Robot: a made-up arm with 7 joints.
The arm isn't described. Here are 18 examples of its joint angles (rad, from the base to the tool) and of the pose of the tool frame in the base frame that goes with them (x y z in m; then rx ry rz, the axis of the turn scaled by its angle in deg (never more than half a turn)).
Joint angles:
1: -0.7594 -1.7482 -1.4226 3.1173 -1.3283 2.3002 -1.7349
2: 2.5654 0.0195 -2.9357 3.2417 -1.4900 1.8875 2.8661
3: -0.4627 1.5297 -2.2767 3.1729 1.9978 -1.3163 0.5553
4: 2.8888 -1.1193 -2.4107 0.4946 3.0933 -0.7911 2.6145
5: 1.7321 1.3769 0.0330 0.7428 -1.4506 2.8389 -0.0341
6: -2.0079 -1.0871 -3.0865 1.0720 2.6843 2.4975 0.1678
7: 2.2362 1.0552 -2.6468 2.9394 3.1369 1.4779 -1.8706
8: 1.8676 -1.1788 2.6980 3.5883 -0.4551 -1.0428 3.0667
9: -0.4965 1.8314 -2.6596 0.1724 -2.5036 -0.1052 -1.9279
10: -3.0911 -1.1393 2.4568 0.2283 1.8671 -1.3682 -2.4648
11: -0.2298 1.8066 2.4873 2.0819 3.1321 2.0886 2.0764
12: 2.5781 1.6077 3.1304 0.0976 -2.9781 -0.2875 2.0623
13: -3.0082 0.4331 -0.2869 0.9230 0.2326 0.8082 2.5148
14: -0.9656 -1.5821 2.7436 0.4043 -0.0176 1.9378 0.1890
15: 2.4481 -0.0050 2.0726 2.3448 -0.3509 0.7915 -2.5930
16: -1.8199 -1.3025 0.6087 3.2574 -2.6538 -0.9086 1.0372
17: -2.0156 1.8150 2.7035 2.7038 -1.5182 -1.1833 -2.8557
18: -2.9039 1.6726 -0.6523 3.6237 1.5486 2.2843 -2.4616
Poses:
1: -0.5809 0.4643 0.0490 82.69 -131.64 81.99
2: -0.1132 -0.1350 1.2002 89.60 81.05 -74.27
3: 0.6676 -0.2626 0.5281 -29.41 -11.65 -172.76
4: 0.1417 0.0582 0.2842 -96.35 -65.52 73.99
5: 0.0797 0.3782 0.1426 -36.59 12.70 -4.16
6: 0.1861 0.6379 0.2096 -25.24 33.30 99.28
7: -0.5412 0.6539 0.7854 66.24 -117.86 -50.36
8: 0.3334 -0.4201 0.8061 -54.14 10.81 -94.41
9: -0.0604 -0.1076 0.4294 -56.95 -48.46 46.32
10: 0.2015 -0.2075 0.4185 60.59 21.80 -111.44
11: 0.8937 -0.0472 0.3555 84.37 -139.38 56.66
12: 0.0146 0.0187 0.3935 106.50 21.00 70.95
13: -0.5363 0.0688 0.3053 169.29 25.13 22.36
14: 0.0184 0.0685 0.2317 19.54 -11.02 -43.02
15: -0.0806 -0.3933 1.2088 90.33 40.16 -75.65
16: 0.3144 0.7063 0.6024 -34.59 51.51 -11.54
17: -0.4332 -0.6500 0.3391 44.68 -54.41 -59.67
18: -0.6341 -0.3999 0.2951 144.41 21.86 59.72
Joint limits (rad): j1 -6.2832..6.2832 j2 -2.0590..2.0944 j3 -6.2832..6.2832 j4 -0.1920..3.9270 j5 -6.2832..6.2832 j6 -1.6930..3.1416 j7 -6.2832..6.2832
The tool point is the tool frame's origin. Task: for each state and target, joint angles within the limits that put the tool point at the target. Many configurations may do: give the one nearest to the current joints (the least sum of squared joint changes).
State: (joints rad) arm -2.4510 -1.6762 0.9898 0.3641 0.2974 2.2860 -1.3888
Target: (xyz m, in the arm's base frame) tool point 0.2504 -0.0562 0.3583
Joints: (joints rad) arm -2.3993 -1.7244 1.0485 0.6604 0.4664 2.3518 -1.3888
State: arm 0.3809 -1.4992 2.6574 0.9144 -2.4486 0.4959 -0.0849
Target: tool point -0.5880 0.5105 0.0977
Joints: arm -0.1051 -1.3775 2.2898 1.6348 -2.4613 0.7780 -0.0849
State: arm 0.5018 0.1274 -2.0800 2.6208 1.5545 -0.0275 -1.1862
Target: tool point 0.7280 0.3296 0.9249
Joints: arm 0.5684 1.0407 -1.9742 2.8373 1.4688 0.4345 -1.1862
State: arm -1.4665 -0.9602 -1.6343 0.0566 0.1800 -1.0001 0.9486
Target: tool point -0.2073 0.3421 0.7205
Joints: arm -2.1045 -1.0549 -1.0239 0.5568 -0.0599 -1.2900 0.9486
